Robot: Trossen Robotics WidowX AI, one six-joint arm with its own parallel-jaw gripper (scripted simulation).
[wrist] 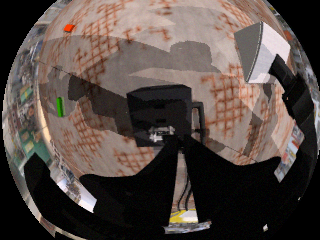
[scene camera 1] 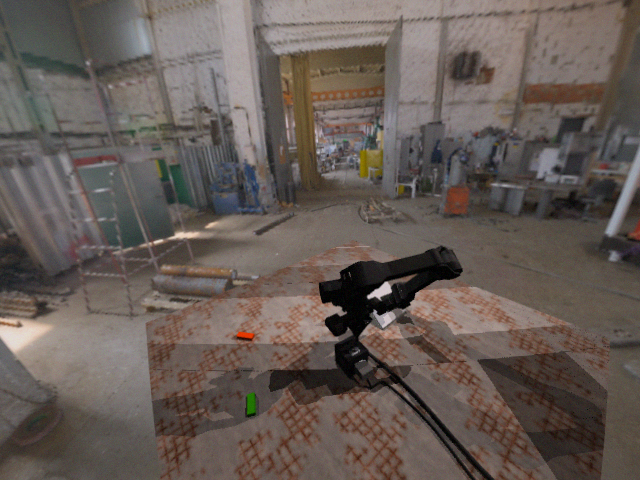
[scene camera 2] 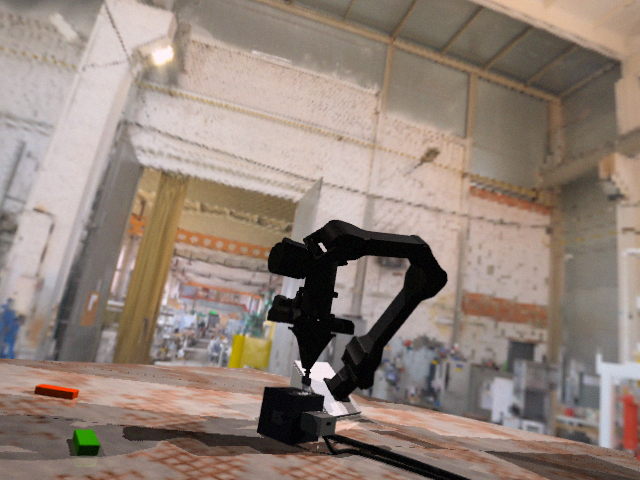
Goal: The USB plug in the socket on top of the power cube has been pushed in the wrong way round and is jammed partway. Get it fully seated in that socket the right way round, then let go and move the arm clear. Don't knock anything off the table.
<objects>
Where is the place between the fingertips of my gripper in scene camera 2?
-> At 306,368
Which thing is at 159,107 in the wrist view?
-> A black power cube.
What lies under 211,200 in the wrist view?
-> My gripper.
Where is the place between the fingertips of my gripper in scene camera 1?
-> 356,336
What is my gripper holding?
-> An usb plug.
</objects>
